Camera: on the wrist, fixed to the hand. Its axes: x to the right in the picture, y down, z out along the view.
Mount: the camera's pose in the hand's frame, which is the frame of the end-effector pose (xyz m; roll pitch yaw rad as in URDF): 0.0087 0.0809 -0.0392 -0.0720 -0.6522 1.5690
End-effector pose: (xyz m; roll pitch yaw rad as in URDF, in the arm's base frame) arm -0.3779 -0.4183 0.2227 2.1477 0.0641 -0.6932
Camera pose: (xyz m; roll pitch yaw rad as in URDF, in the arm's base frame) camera -0.3740 -0.4362 0.3111 3.0000 -0.3409 -2.2397
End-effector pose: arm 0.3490 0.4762 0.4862 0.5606 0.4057 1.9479
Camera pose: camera 0.2615 0.4543 0.4918 0.8149 -1.0353 2.7048
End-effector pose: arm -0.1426 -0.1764 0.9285 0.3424 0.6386 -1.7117
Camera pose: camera -0.0543 -0.1901 0.9155 0.8653 -0.7375 -0.8844
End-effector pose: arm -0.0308 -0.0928 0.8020 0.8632 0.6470 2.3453
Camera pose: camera -0.1097 -0.1299 0.8255 1.4247 -0.9203 2.4369
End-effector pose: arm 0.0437 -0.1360 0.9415 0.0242 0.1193 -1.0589
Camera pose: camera 0.1171 -0.0996 0.9035 0.0805 -0.6705 0.4148
